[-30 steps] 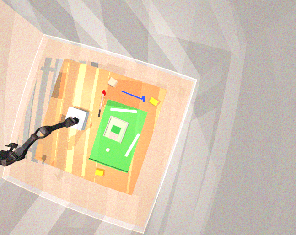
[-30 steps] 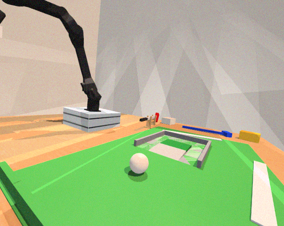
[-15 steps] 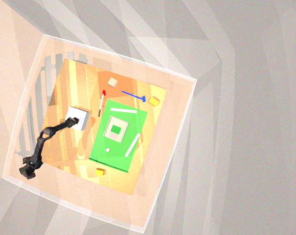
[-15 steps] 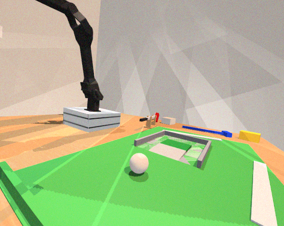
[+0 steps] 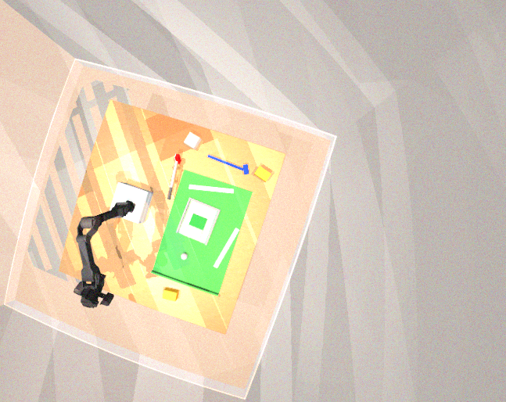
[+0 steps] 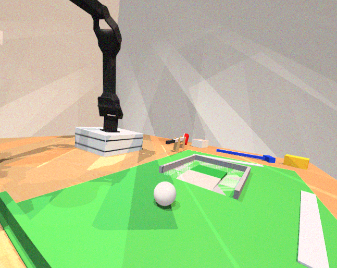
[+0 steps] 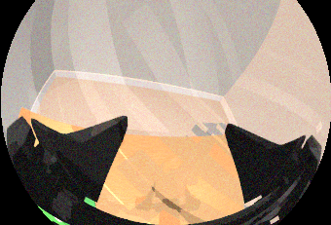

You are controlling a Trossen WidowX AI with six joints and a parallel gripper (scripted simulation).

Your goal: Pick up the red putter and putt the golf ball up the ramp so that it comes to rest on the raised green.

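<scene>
The red putter is 10 mm ahead of my gripper tip, 790 mm to the left of it and 290 mm below it. From my gripper tip the other things lie so: green mat 330 mm ahead, 530 mm to the left, 340 mm below; then white golf ball 300 mm ahead, 340 mm to the left, 320 mm below; then wooden stand 10 mm ahead, 810 mm to the left, 310 mm below.
</scene>
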